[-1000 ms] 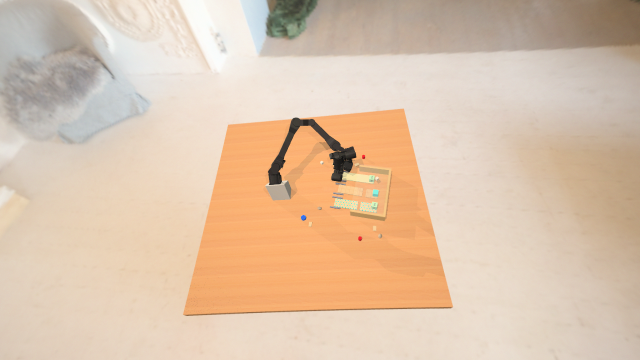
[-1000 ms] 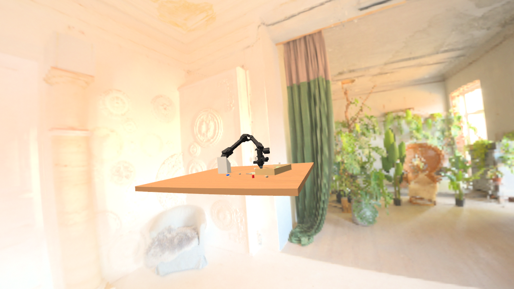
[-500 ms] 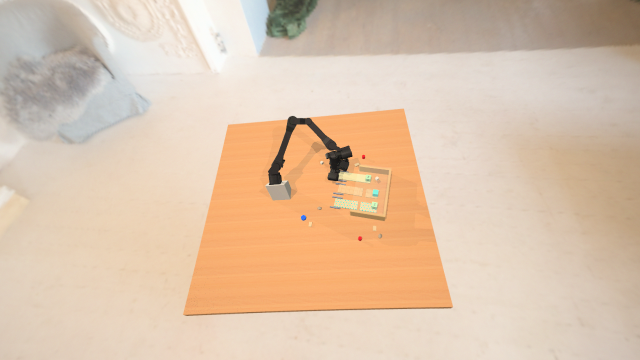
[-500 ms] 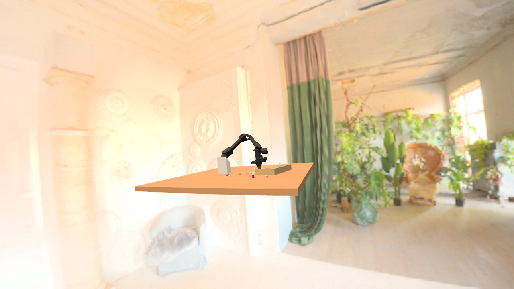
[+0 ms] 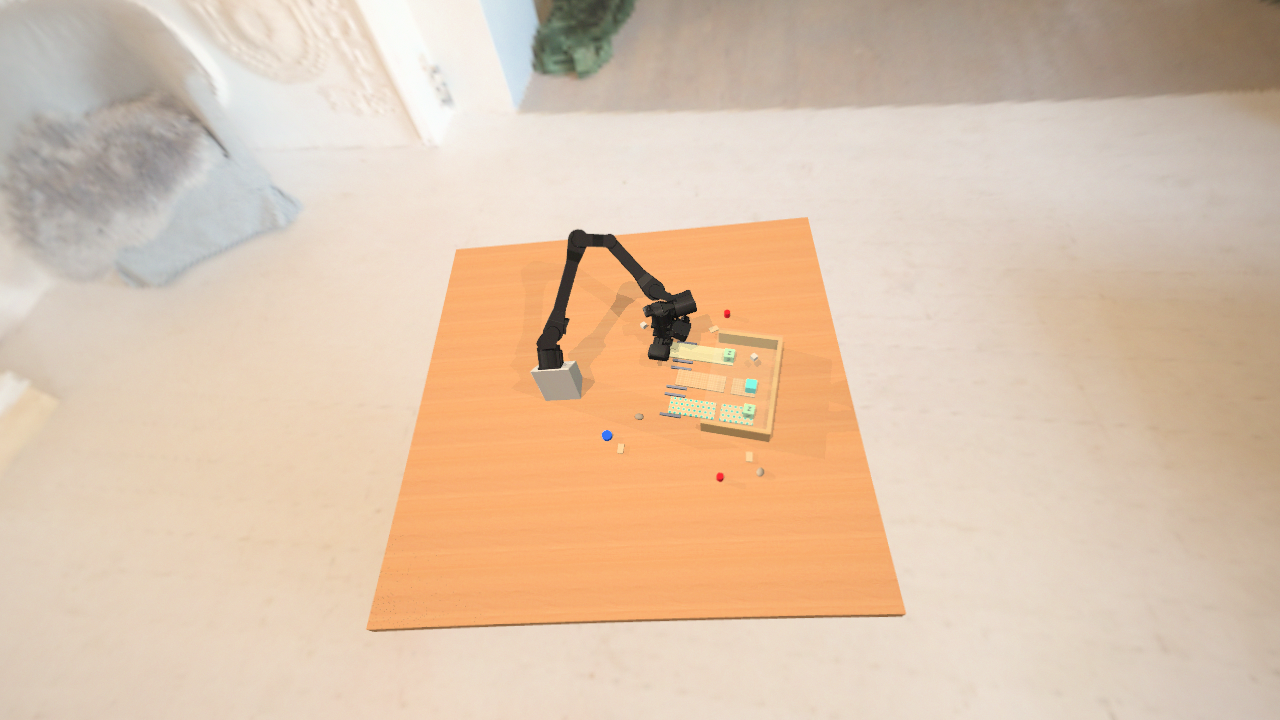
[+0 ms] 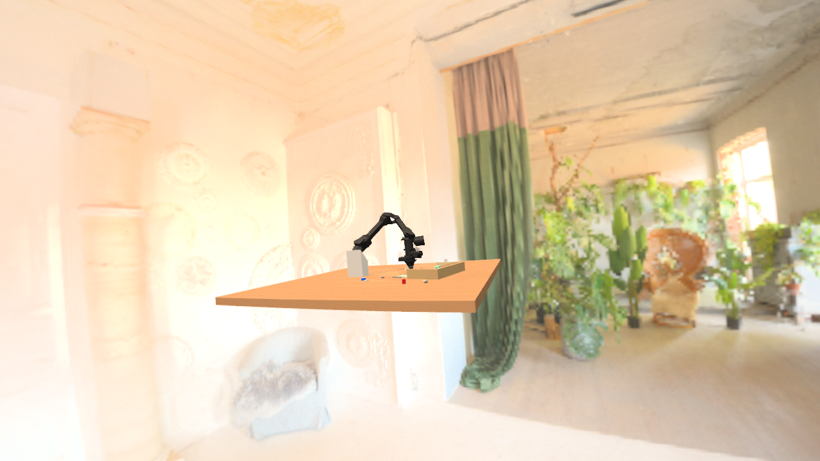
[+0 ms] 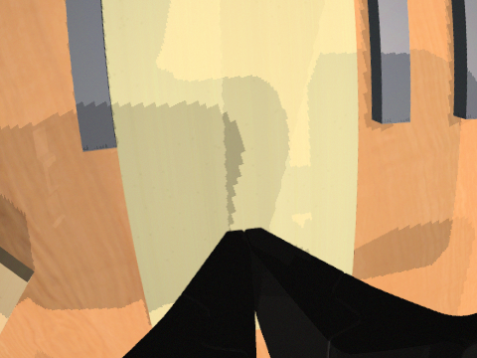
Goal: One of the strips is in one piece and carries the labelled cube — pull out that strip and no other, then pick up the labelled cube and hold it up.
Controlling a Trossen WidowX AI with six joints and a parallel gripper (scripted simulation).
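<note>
Now: gripper tip 9 cm short of the pale yellow strip and 3 cm to the left of it. Round my gripper tip: tan strip 9 cm ahead, 13 cm to the right; then dotted strip 6 cm ahead, 22 cm to the right.
</note>
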